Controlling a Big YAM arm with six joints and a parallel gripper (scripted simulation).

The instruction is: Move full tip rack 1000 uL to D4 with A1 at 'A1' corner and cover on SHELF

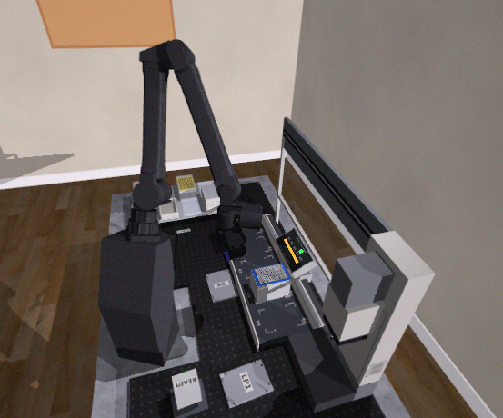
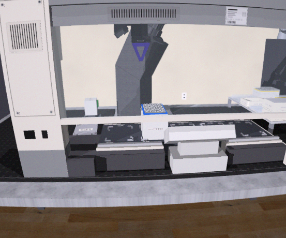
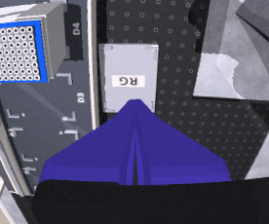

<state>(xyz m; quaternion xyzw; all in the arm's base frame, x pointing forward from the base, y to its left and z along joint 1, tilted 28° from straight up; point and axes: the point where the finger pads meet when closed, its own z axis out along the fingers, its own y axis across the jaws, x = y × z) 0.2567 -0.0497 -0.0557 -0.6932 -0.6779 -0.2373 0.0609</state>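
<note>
Now: hand 19 cm past the ready block, 21 cm to the left of it and 23 cm above it. From my hand the other things lie so: instrument tower: 32 cm ahead, 32 cm to the right, 3 cm below; then tip rack: 17 cm ahead, 4 cm to the left, 19 cm below; then regrip nest RG: 1 cm ahead, 15 cm to the left, 31 cm below.
</note>
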